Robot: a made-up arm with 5 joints.
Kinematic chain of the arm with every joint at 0, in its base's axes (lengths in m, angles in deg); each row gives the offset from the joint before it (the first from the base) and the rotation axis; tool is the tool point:
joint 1: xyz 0 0 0.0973 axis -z
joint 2: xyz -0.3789 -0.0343 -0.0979 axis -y
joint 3: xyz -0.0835 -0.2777 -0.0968 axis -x
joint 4: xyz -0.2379 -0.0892 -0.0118 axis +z
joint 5: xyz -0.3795 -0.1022 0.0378 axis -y
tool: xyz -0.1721 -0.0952 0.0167
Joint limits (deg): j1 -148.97..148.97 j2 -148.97..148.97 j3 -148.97..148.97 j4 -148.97..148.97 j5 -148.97..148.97
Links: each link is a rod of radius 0.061 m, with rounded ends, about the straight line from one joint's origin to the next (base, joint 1, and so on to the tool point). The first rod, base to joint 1, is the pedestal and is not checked.
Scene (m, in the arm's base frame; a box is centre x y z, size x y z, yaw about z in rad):
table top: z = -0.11
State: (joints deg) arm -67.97 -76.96 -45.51 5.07 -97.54
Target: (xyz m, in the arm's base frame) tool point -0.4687 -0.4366 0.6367
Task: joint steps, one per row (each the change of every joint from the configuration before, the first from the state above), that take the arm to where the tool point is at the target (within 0.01 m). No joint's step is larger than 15 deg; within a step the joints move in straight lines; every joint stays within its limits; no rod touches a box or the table.
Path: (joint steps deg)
1: 10.97 2.22 4.68 -12.56 -2.12
2: 10.96 2.23 4.69 -12.57 -2.11
3: 10.97 2.22 4.68 -12.56 -2.12
4: 10.96 2.22 4.69 -12.56 -2.12
5: 10.97 2.22 4.68 -12.56 -2.11

